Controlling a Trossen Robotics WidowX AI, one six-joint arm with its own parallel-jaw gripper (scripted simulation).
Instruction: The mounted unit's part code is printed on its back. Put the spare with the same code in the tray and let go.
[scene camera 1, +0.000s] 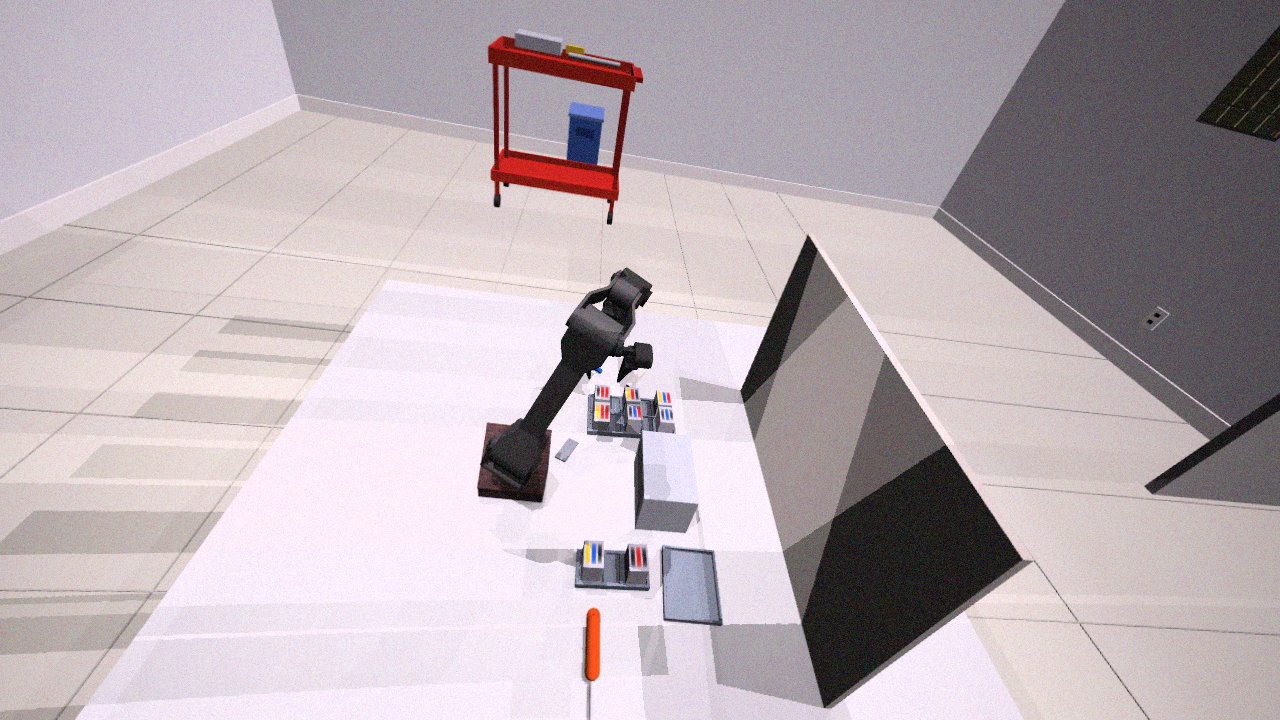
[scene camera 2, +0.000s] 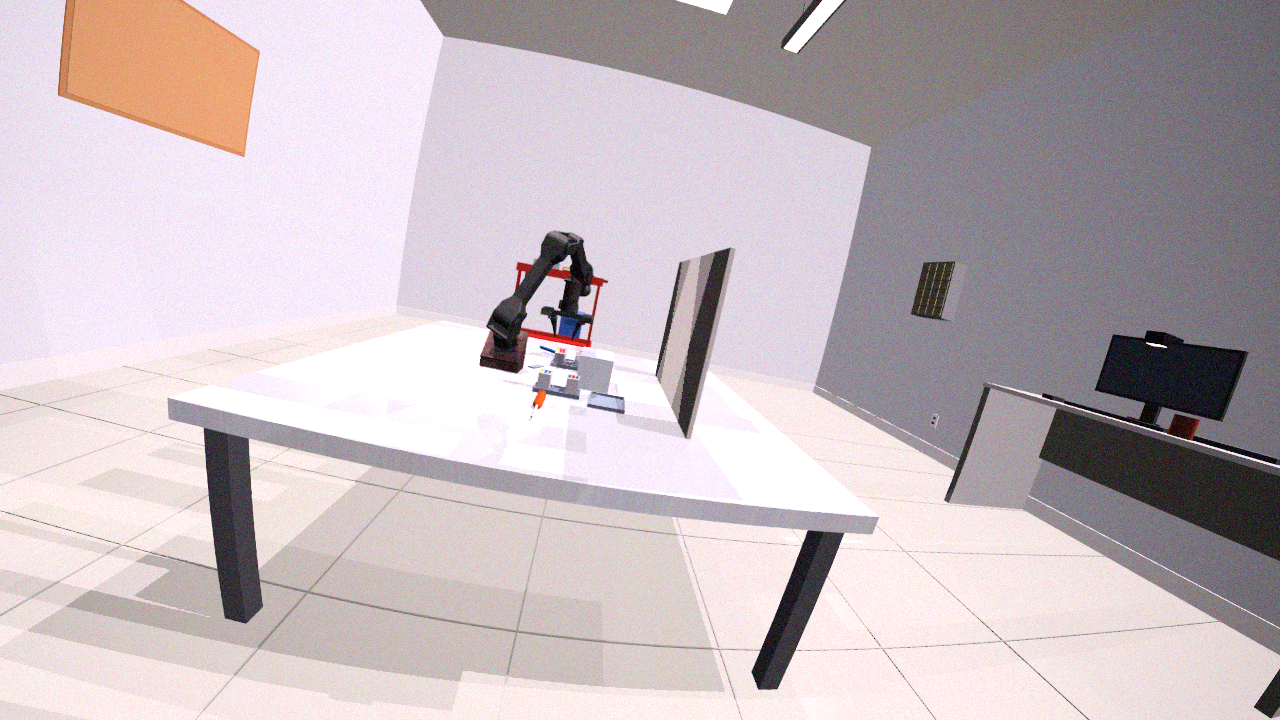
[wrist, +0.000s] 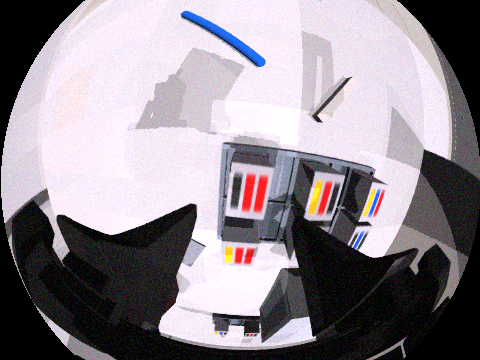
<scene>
My gripper (scene camera 1: 603, 379) is open and holds nothing. Further things: a blue pen (wrist: 243, 48), a grey tray (scene camera 1: 689, 579), a mounted unit (scene camera 1: 665, 491) and a panel (scene camera 1: 887, 533).
My gripper also shows in scene camera 2 (scene camera 2: 563, 338) and in the wrist view (wrist: 246, 217). The mounted unit is seen too in scene camera 2 (scene camera 2: 595, 366) and in the wrist view (wrist: 284, 313). The panel also shows in scene camera 2 (scene camera 2: 701, 284).
</scene>
